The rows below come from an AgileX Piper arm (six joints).
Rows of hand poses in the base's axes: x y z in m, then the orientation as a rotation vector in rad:
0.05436, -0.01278, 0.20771, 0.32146, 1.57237, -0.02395
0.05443, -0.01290, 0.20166, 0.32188, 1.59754, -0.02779
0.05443, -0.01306, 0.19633, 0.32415, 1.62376, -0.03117
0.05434, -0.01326, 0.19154, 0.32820, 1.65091, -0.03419
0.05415, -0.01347, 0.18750, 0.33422, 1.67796, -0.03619
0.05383, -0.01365, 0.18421, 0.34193, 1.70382, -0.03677
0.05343, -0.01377, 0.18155, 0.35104, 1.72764, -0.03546
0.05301, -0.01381, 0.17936, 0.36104, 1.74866, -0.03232
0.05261, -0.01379, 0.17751, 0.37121, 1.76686, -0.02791
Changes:
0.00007, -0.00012, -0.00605, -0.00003, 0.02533, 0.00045
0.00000, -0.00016, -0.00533, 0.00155, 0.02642, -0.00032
-0.00009, -0.00020, -0.00479, 0.00298, 0.02740, -0.00114
-0.00019, -0.00021, -0.00404, 0.00484, 0.02729, -0.00182
-0.00032, -0.00018, -0.00329, 0.00665, 0.02604, -0.00224
-0.00040, -0.00012, -0.00266, 0.00849, 0.02387, -0.00233
-0.00042, -0.00004, -0.00219, 0.00990, 0.02094, -0.00224
-0.00040, 0.00002, -0.00185, 0.01052, 0.01802, -0.00201

